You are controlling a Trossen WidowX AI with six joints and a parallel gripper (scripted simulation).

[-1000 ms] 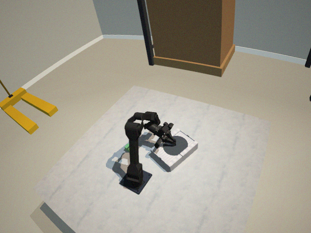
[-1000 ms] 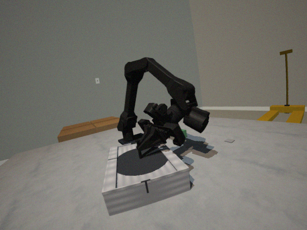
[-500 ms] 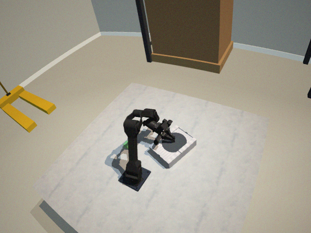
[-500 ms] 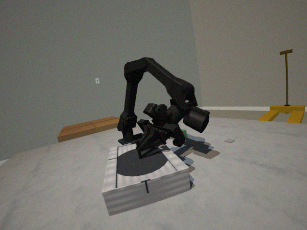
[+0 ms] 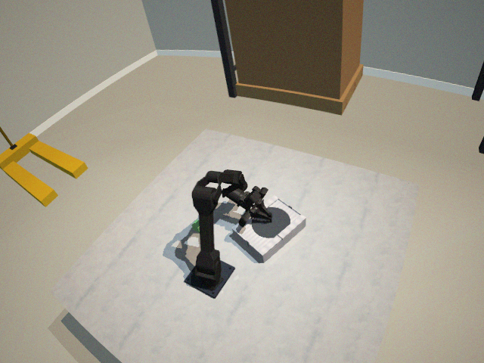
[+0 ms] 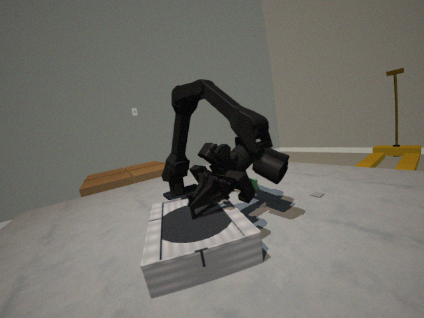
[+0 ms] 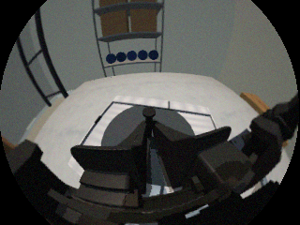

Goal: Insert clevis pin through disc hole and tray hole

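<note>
Right now the rimmed steel tray is 10 mm behind my gripper tip, 10 mm to the left of it and 40 mm below it. From my gripper tip the other things lie so: clevis pin right at my gripper tip; then wide dark disc 30 mm below; then small green cube 170 mm behind, 280 mm to the left, 70 mm below.
</note>
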